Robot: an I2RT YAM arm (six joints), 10 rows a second.
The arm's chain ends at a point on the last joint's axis. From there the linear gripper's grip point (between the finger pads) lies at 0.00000 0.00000 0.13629 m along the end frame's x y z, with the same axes.
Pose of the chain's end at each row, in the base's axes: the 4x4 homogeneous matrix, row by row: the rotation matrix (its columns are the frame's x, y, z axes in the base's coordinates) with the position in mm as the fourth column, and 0 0 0 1 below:
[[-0.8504, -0.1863, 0.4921, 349.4], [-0.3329, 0.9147, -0.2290, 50.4], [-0.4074, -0.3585, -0.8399, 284.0], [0, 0, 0, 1]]
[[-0.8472, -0.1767, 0.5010, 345.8], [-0.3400, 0.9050, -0.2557, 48.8], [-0.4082, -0.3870, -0.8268, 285.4], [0, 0, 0, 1]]
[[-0.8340, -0.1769, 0.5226, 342.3], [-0.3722, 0.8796, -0.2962, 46.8], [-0.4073, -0.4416, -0.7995, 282.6], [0, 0, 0, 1]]
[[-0.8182, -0.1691, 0.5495, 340.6], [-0.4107, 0.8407, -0.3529, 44.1], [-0.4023, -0.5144, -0.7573, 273.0], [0, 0, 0, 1]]
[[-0.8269, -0.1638, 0.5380, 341.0], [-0.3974, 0.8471, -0.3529, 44.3], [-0.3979, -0.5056, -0.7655, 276.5], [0, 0, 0, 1]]
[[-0.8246, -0.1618, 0.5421, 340.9], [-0.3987, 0.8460, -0.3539, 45.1], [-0.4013, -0.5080, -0.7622, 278.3], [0, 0, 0, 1]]
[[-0.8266, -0.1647, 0.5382, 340.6], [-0.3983, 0.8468, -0.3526, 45.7], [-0.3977, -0.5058, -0.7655, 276.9], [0, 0, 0, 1]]
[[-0.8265, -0.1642, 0.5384, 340.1], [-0.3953, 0.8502, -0.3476, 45.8], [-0.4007, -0.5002, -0.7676, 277.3], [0, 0, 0, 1]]
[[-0.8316, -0.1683, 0.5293, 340.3], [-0.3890, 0.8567, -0.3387, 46.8], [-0.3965, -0.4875, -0.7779, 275.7], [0, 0, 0, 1]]
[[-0.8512, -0.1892, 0.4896, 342.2], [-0.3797, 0.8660, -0.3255, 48.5], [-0.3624, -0.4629, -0.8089, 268.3], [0, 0, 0, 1]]
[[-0.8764, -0.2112, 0.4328, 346.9], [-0.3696, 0.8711, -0.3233, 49.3], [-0.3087, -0.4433, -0.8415, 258.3], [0, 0, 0, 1]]
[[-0.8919, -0.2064, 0.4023, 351.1], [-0.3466, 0.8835, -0.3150, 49.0], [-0.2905, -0.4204, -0.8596, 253.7], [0, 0, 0, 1]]
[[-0.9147, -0.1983, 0.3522, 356.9], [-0.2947, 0.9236, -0.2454, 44.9], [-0.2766, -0.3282, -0.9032, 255.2], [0, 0, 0, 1]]
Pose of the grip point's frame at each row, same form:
[[-0.8504, -0.1863, 0.4921, 416.5], [-0.3329, 0.9147, -0.2290, 19.2], [-0.4074, -0.3585, -0.8399, 169.5], [0, 0, 0, 1]]
[[-0.8472, -0.1767, 0.5010, 414.1], [-0.3400, 0.9050, -0.2557, 14.0], [-0.4082, -0.3870, -0.8268, 172.7], [0, 0, 0, 1]]
[[-0.8340, -0.1769, 0.5226, 413.5], [-0.3722, 0.8796, -0.2962, 6.4], [-0.4073, -0.4416, -0.7995, 173.6], [0, 0, 0, 1]]
[[-0.8182, -0.1691, 0.5495, 415.5], [-0.4107, 0.8407, -0.3529, -4.0], [-0.4023, -0.5144, -0.7573, 169.8], [0, 0, 0, 1]]
[[-0.8269, -0.1638, 0.5380, 414.3], [-0.3974, 0.8471, -0.3529, -3.8], [-0.3979, -0.5056, -0.7655, 172.2], [0, 0, 0, 1]]
[[-0.8246, -0.1618, 0.5421, 414.8], [-0.3987, 0.8460, -0.3539, -3.1], [-0.4013, -0.5080, -0.7622, 174.4], [0, 0, 0, 1]]
[[-0.8266, -0.1647, 0.5382, 414.0], [-0.3983, 0.8468, -0.3526, -2.4], [-0.3977, -0.5058, -0.7655, 172.6], [0, 0, 0, 1]]
[[-0.8265, -0.1642, 0.5384, 413.5], [-0.3953, 0.8502, -0.3476, -1.6], [-0.4007, -0.5002, -0.7676, 172.7], [0, 0, 0, 1]]
[[-0.8316, -0.1683, 0.5293, 412.4], [-0.3890, 0.8567, -0.3387, 0.6], [-0.3965, -0.4875, -0.7779, 169.7], [0, 0, 0, 1]]
[[-0.8512, -0.1892, 0.4896, 408.9], [-0.3797, 0.8660, -0.3255, 4.1], [-0.3624, -0.4629, -0.8089, 158.1], [0, 0, 0, 1]]
[[-0.8764, -0.2112, 0.4328, 405.9], [-0.3696, 0.8711, -0.3233, 5.2], [-0.3087, -0.4433, -0.8415, 143.6], [0, 0, 0, 1]]
[[-0.8919, -0.2064, 0.4023, 405.9], [-0.3466, 0.8835, -0.3150, 6.1], [-0.2905, -0.4204, -0.8596, 136.5], [0, 0, 0, 1]]
[[-0.9147, -0.1983, 0.3522, 404.9], [-0.2947, 0.9236, -0.2454, 11.5], [-0.2766, -0.3282, -0.9032, 132.1], [0, 0, 0, 1]]

